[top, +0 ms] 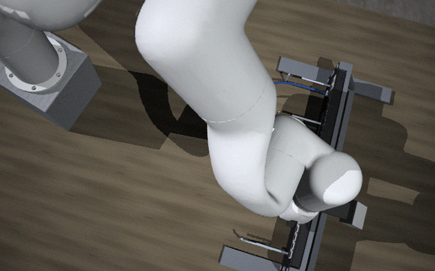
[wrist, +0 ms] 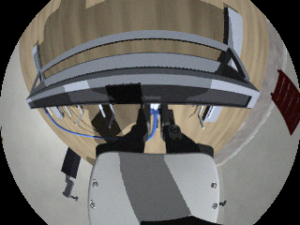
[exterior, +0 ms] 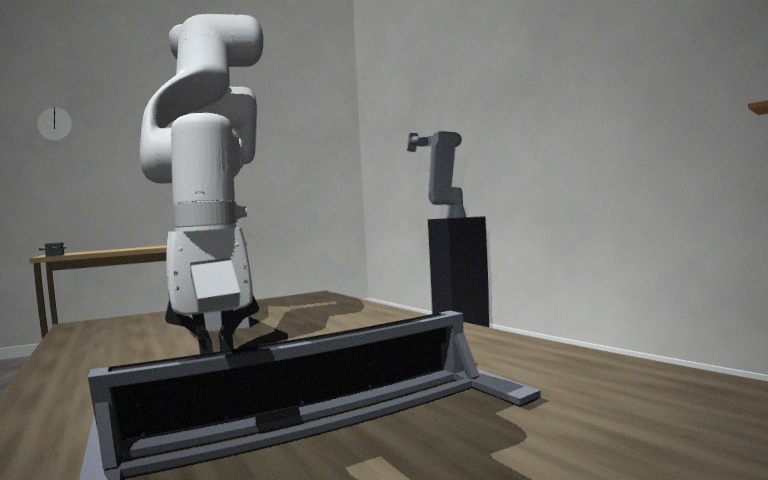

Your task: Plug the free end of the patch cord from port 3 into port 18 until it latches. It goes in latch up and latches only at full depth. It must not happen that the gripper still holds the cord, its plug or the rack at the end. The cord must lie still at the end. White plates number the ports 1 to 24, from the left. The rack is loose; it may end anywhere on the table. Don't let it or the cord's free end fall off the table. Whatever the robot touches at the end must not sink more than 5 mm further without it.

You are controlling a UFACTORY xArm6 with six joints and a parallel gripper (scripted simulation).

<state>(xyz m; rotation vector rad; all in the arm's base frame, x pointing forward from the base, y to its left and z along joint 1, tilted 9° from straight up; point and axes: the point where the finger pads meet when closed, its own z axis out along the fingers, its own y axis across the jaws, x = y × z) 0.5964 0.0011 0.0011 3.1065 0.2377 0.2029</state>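
Now: the plug 2 cm ahead of my hand and 1 cm below it.
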